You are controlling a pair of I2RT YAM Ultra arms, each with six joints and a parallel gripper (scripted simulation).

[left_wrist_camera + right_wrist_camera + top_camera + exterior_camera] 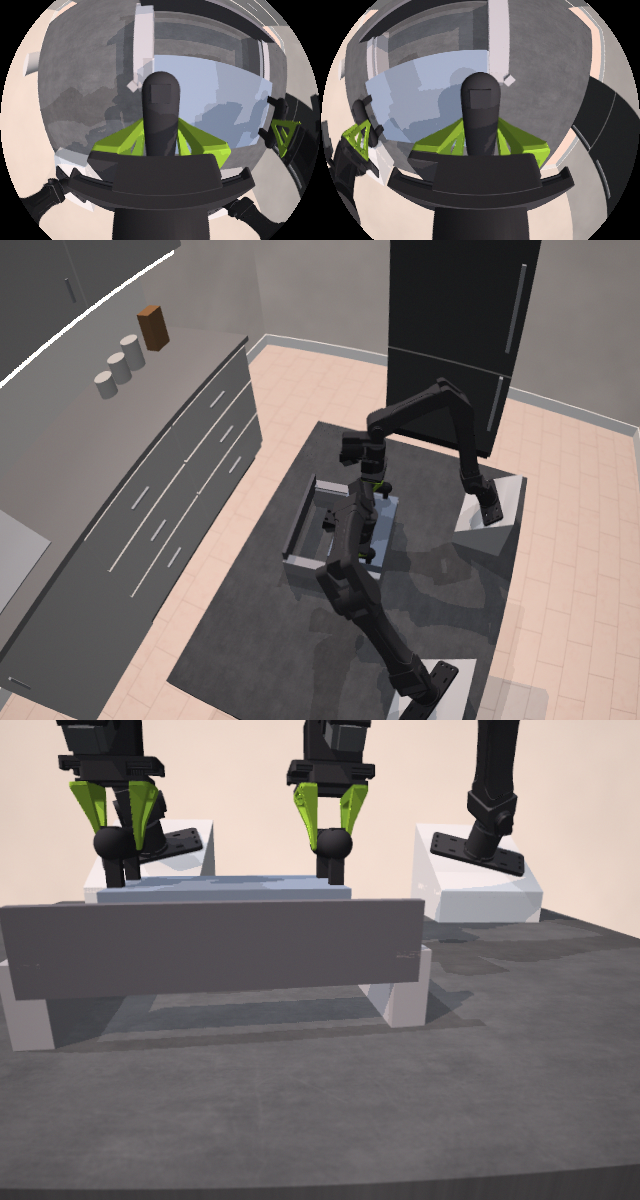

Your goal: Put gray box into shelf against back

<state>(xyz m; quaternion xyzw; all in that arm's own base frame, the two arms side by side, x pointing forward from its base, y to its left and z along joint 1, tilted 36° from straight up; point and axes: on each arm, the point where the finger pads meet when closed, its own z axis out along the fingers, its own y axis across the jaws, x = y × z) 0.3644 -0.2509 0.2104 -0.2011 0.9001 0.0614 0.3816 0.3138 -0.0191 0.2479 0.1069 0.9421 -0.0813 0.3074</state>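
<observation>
The gray box lies 120 mm to the left of my right hand, 50 mm below it and 20 mm behind it. Also, from my right hand: shelf back plate (190 mm ahead, 150 mm to the left, 70 mm below).
The gray box lies 20 mm ahead of my left hand, 120 mm to the right of it and 50 mm below it. Round my left hand: shelf back plate (230 mm ahead, 90 mm to the right, 70 mm below).
</observation>
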